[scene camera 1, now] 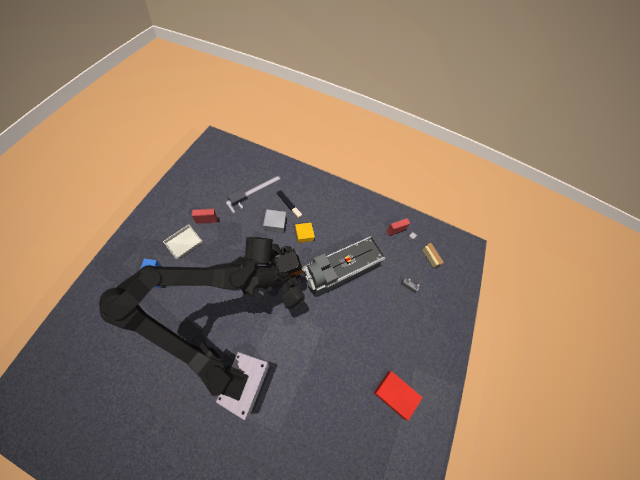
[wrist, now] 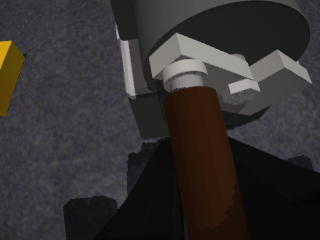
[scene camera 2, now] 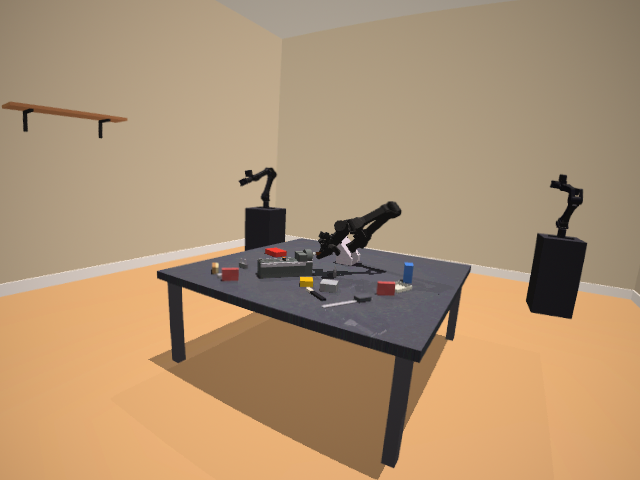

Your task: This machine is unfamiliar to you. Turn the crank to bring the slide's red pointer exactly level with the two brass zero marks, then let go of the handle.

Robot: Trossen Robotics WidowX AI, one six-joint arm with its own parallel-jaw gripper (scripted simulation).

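My gripper is visible, and the wrist view shows it too. I also see a white tray and a grey slide machine.
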